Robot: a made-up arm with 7 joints.
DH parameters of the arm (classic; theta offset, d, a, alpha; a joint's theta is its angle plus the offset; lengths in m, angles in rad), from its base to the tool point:
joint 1: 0 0.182 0 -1.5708
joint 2: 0 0 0 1.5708
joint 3: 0 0.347 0.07 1.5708
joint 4: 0 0 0.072 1.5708
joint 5: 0 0.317 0 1.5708
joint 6: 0 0 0.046 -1.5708
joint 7: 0 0.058 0 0
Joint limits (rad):
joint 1: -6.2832..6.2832
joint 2: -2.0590..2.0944
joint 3: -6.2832..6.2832
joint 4: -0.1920..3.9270
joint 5: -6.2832..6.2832
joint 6: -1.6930..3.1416
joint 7: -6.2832..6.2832
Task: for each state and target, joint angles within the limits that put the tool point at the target. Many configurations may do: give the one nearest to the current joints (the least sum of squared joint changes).
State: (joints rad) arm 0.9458 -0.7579 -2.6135 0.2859 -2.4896 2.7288 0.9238
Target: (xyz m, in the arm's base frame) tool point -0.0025 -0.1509 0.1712
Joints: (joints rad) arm 1.1064 -0.5029 -2.4076 -0.1915 -2.5171 2.8779 0.9238
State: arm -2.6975 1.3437 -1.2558 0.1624 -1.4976 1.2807 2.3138
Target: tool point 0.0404 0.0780 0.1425
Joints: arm -3.1380 1.3683 -0.9715 -0.1505 -1.4942 0.9270 2.3138
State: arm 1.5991 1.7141 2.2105 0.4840 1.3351 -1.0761 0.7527
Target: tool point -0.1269 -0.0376 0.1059
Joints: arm 1.9017 1.9115 1.5986 -0.0612 1.4696 -0.9685 0.7527
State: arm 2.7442 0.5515 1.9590 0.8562 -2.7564 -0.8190 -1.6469
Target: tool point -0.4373 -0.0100 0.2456
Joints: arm 2.1752 0.9360 1.2719 1.2043 -2.8597 -0.7599 -1.6469
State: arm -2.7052 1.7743 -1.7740 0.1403 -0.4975 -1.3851 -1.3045
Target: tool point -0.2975 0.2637 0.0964
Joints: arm -2.7783 1.8818 -1.5884 0.6635 -0.4774 -1.3035 -1.3045
